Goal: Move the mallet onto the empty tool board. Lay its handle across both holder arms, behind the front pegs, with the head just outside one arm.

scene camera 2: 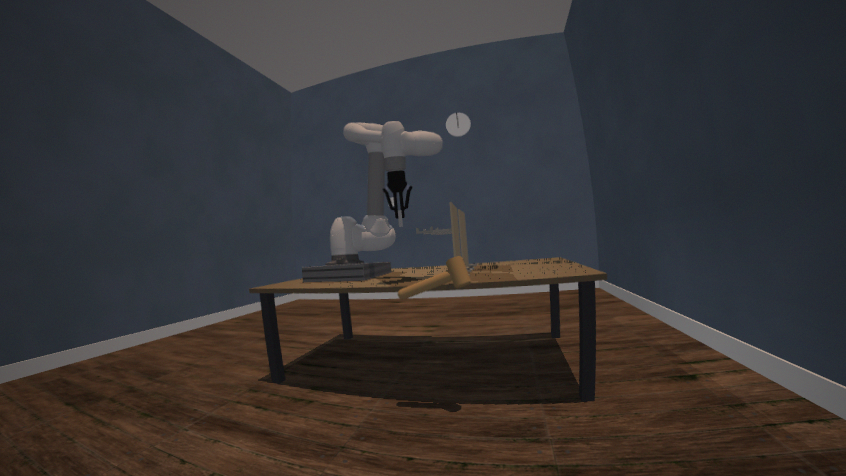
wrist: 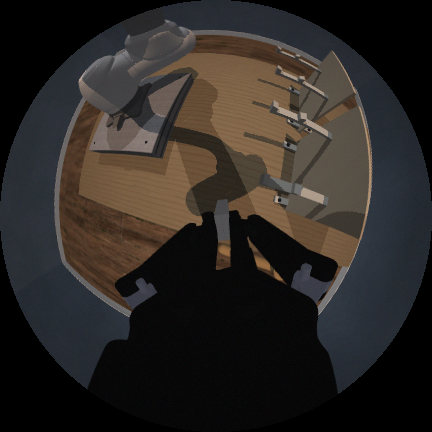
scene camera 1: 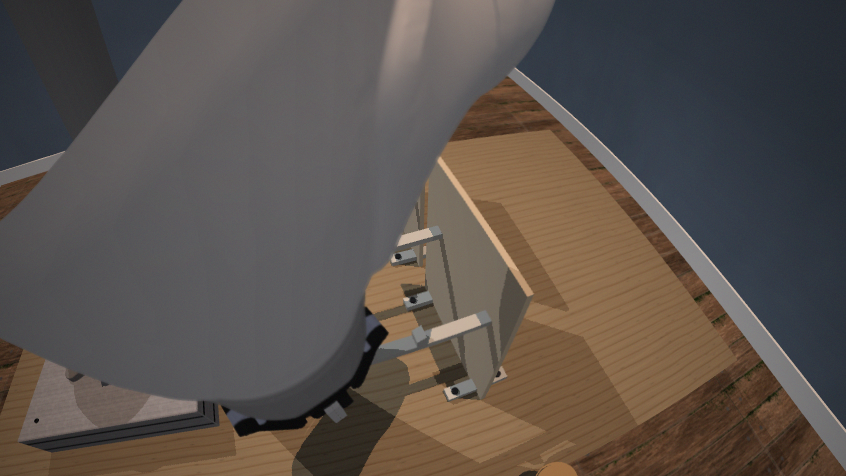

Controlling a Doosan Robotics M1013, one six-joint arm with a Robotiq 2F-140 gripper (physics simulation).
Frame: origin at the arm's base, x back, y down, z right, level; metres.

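Seen in the pictures: gripper, fingertip midpoint: (scene camera 2: 400, 226) (wrist: 223, 208) (scene camera 1: 333, 408); arm's base, origin of the base link: (wrist: 127, 103).
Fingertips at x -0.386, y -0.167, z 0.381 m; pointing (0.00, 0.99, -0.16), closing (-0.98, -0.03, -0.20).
Note:
Pixels of each thing's middle, then the offset from my fingertips to it. Level surfaces: height alone.
- orange-brown mallet, body centre: (wrist: 253, 259) (scene camera 2: 431, 283) dx -0.120, dy +0.225, dz +0.199 m
- nearer upright tool board, body centre: (scene camera 1: 426, 299) (wrist: 303, 160) (scene camera 2: 444, 240) dx -0.184, dy +0.076, dz -0.118 m
- second upright board, body centre: (wrist: 304, 81) (scene camera 2: 453, 240) dx -0.242, dy +0.077, dz -0.420 m
- table, its level: dy +0.237 m
My gripper (scene camera 2: 400, 220) (wrist: 223, 208) is shut with nothing between its fingertips, high above the table; in scene camera 1 the arm mostly hides it. The orange-brown mallet (scene camera 2: 457, 272) is apart from the gripper, in the air beside the table's near edge in scene camera 2, its handle slanting down left. Its shadow falls on the floor. Part of the mallet (scene camera 1: 557, 469) shows at the bottom of scene camera 1, and parts (wrist: 224, 249) show behind the fingers in the wrist view. The nearer upright tool board (scene camera 1: 467, 248) (wrist: 340, 165) has two pegged holder arms with no tool across them.
A second upright board (wrist: 327, 92) with holder arms stands beyond the nearer one. The robot's base plate (scene camera 1: 118, 408) (scene camera 2: 337, 272) (wrist: 160, 112) is on the opposite side of the table (scene camera 1: 591, 236) (scene camera 2: 532, 273) (wrist: 235, 95) from the boards. Metal feet support the boards.

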